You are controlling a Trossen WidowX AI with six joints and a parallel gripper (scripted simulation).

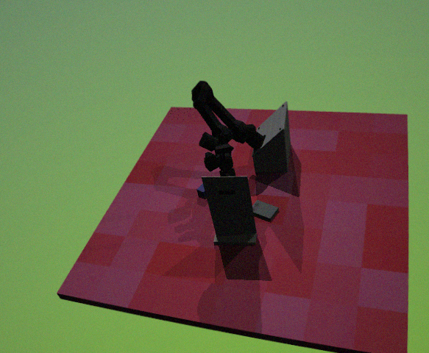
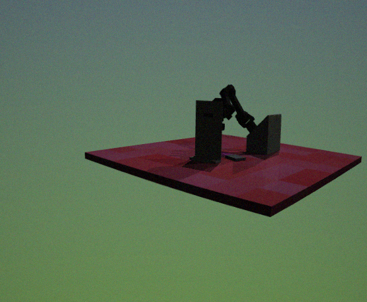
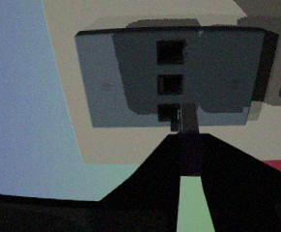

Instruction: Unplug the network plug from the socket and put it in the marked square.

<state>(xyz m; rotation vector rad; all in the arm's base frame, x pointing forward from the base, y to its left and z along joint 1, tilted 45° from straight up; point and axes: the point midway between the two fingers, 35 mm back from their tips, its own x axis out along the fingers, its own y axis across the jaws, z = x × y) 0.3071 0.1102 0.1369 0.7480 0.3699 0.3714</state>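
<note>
My gripper tip is now 240 mm above the purple marked square, 110 mm past it and 60 mm to the left of it. The rest, counted from my gripper tip: purple network plug right at my gripper tip; grey upright panel 90 mm below, 80 mm ahead, 30 mm to the left; flat grey slab 230 mm below, 100 mm to the left, 80 mm behind.
</note>
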